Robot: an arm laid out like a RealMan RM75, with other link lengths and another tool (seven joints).
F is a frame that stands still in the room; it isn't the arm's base.
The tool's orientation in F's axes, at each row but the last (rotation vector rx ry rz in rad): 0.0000, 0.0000, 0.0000; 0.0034, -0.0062, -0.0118; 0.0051, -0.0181, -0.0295; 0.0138, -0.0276, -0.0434; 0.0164, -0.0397, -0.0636; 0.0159, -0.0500, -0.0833; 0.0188, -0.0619, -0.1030; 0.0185, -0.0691, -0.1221; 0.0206, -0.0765, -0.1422; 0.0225, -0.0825, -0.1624; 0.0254, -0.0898, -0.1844; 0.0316, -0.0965, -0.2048; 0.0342, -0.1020, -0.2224
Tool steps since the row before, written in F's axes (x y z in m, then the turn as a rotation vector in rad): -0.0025, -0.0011, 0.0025, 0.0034, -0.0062, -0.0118; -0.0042, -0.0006, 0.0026, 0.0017, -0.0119, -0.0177; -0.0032, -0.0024, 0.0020, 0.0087, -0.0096, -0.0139; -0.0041, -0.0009, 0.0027, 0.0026, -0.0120, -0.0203; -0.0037, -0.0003, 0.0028, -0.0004, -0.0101, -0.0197; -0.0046, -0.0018, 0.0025, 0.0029, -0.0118, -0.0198; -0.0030, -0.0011, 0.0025, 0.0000, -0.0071, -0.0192; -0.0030, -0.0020, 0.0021, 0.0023, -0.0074, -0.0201; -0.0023, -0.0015, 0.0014, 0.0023, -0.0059, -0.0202; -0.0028, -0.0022, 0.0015, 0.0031, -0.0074, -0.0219; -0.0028, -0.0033, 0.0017, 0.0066, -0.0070, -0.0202; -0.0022, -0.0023, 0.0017, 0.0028, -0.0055, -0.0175; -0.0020, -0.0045, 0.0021, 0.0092, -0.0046, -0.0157
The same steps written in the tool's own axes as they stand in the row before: -0.0025, -0.0011, 0.0025, 0.0034, -0.0062, -0.0118; -0.0042, -0.0006, 0.0026, 0.0017, -0.0119, -0.0177; -0.0031, -0.0025, 0.0021, 0.0087, -0.0094, -0.0140; -0.0040, -0.0010, 0.0028, 0.0026, -0.0122, -0.0202; -0.0036, -0.0005, 0.0030, -0.0005, -0.0105, -0.0195; -0.0043, -0.0021, 0.0028, 0.0029, -0.0119, -0.0198; -0.0027, -0.0013, 0.0027, -0.0004, -0.0075, -0.0190; -0.0026, -0.0023, 0.0023, 0.0018, -0.0075, -0.0201; -0.0020, -0.0018, 0.0016, 0.0016, -0.0060, -0.0202; -0.0023, -0.0026, 0.0018, 0.0025, -0.0074, -0.0220; -0.0020, -0.0037, 0.0020, 0.0060, -0.0064, -0.0206; -0.0015, -0.0026, 0.0020, 0.0022, -0.0055, -0.0176; -0.0007, -0.0047, 0.0024, 0.0084, -0.0032, -0.0165
